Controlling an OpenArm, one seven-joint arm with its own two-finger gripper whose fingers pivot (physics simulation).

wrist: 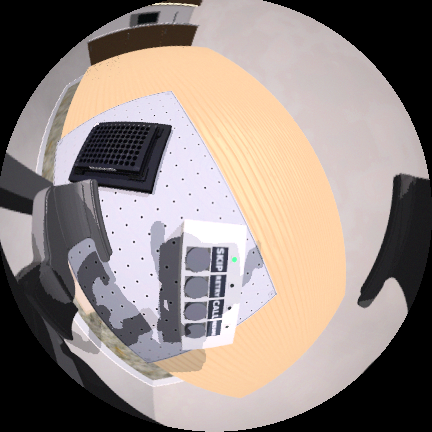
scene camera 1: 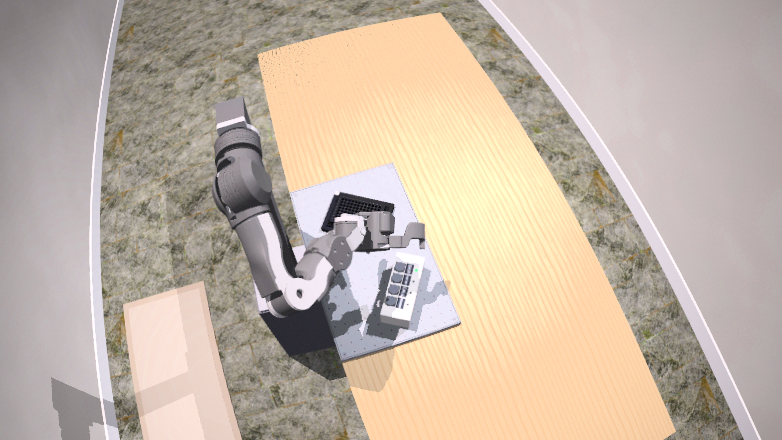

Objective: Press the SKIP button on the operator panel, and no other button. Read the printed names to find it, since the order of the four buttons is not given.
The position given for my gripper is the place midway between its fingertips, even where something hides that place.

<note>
I see my gripper (scene camera 1: 395,239) and a white operator panel (scene camera 1: 400,314).
My gripper is seen too in the wrist view (wrist: 204,235). The white operator panel also shows in the wrist view (wrist: 225,243).
</note>
